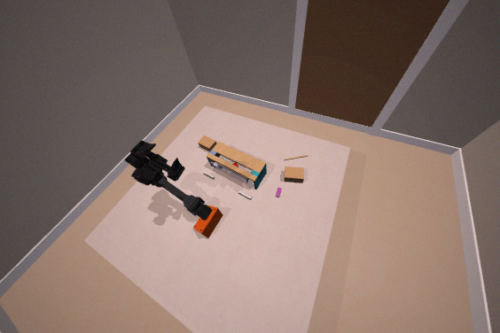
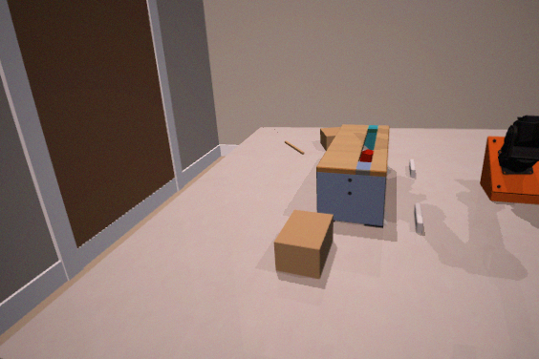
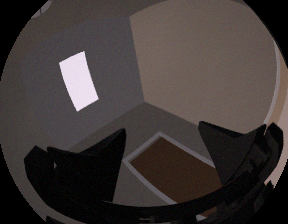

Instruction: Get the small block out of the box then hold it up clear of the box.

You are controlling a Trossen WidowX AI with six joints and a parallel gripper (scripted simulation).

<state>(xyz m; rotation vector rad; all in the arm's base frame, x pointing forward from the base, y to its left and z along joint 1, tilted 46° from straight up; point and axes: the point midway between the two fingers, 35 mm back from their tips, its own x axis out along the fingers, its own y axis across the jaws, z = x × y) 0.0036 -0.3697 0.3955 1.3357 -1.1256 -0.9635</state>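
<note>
My gripper tip is now 28 cm short of the box, 1 cm to the right of it and 59 cm above it. From my gripper tip the other things lie so: red block 30 cm ahead, 56 cm below; purple piece 28 cm ahead, 32 cm to the right, 64 cm below; wooden stick 57 cm ahead, 33 cm to the right, 64 cm below.
</note>
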